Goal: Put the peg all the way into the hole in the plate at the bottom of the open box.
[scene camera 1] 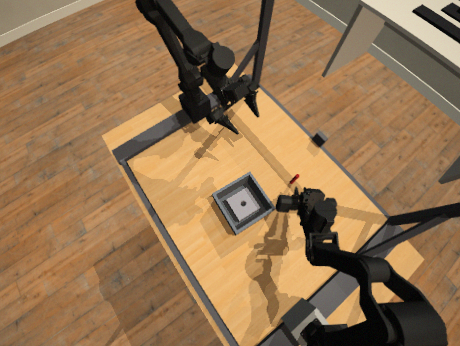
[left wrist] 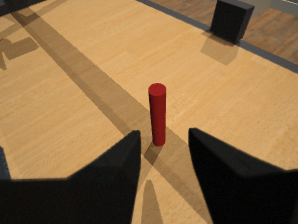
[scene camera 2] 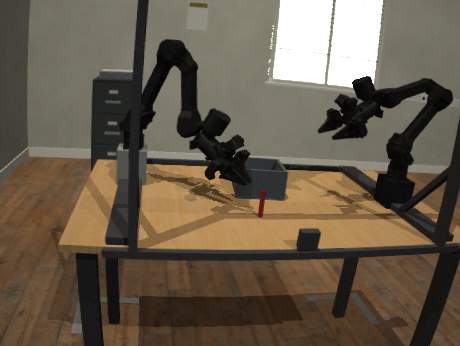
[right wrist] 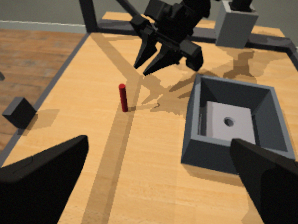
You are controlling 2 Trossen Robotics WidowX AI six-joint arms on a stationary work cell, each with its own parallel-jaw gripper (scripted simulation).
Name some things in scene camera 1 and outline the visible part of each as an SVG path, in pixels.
My right gripper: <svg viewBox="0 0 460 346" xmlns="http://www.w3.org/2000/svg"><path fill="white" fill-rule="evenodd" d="M246 75L239 77L237 82L234 82L231 77L225 76L211 87L212 93L217 95L222 107L218 106L206 116L209 124L215 122L215 124L218 123L235 134L239 134L229 120L228 115L224 115L224 112L242 99L243 96L246 98L244 102L257 118L260 117L256 102L258 93L256 90L260 86L256 81L250 82Z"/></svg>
A grey box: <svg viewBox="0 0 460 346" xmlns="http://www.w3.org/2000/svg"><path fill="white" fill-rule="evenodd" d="M251 172L212 193L214 201L236 235L276 209ZM247 187L260 206L260 209L238 222L226 199Z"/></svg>
